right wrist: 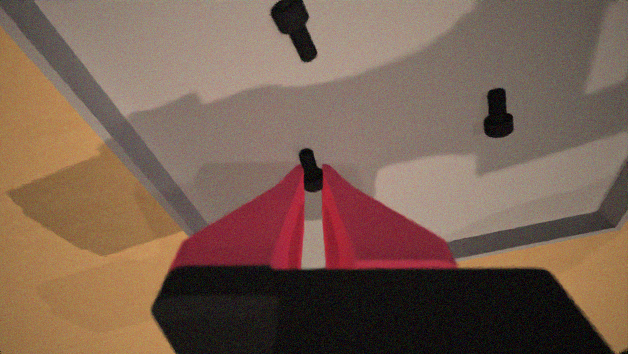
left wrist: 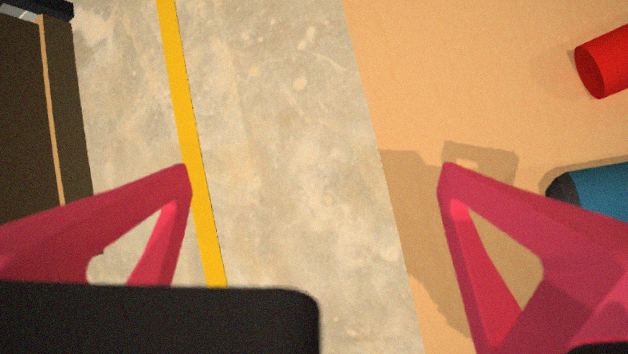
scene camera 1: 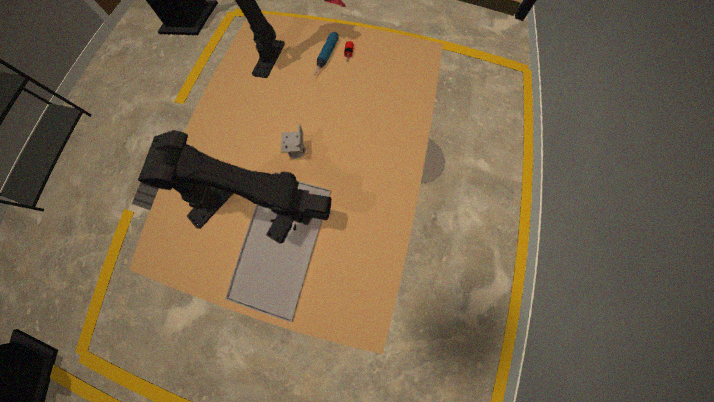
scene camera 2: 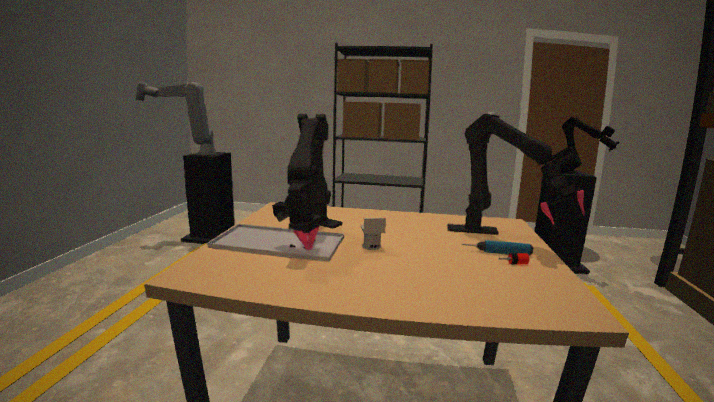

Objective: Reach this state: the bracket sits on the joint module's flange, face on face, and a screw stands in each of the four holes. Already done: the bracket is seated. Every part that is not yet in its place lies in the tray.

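Frame: origin at the left arm's base, x ahead, y left, z up, level; metres.
Seen in the pictures: left gripper, fingertip midpoint: (left wrist: 314, 177) (scene camera 2: 569, 220); right gripper, fingertip midpoint: (right wrist: 313, 176) (scene camera 2: 309, 249); left arm's base at its link origin: (scene camera 1: 269, 58) (scene camera 2: 472, 230); right arm's base at its link origin: (scene camera 1: 213, 201) (scene camera 2: 319, 221).
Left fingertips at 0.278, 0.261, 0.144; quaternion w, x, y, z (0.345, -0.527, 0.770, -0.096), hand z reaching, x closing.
Note:
Offsets run from my left fingertips to a thing's middle, as dx, dy, dz. Level surfaces: height alone.
The grey bracket @[-0.020, -0.634, -0.062] (scene camera 1: 292, 142) (scene camera 2: 375, 225) sits on the joint module @[-0.020, -0.634, -0.112] (scene camera 2: 372, 241), its upright plate at the right in scene camera 1. Its holes show as small dark dots. My right gripper (scene camera 2: 308, 247) (right wrist: 313, 176) is shut on a black screw @[+0.071, -0.835, -0.131] (right wrist: 313, 179), held at the fingertips with its shank pointing away from the camera, low over the tray @[+0.026, -0.952, -0.136] (scene camera 1: 260, 280) (scene camera 2: 240, 241) (right wrist: 540, 232). Two more screws @[+0.061, -0.886, -0.135] (right wrist: 292, 20) @[-0.006, -0.837, -0.135] (right wrist: 498, 115) lie in the tray. The right arm hides the right fingers in scene camera 1. My left gripper (scene camera 2: 568, 219) (left wrist: 314, 177) is open and empty, beyond the table edge.
A blue screwdriver @[-0.048, -0.210, -0.124] (scene camera 1: 328, 48) (scene camera 2: 507, 247) (left wrist: 602, 192) and a short red tool @[+0.039, -0.176, -0.127] (scene camera 1: 349, 48) (scene camera 2: 520, 258) (left wrist: 607, 62) lie at the table's end near the left arm. A shelf rack (scene camera 2: 334, 125) stands behind the table @[dz -0.144] (scene camera 1: 370, 250).

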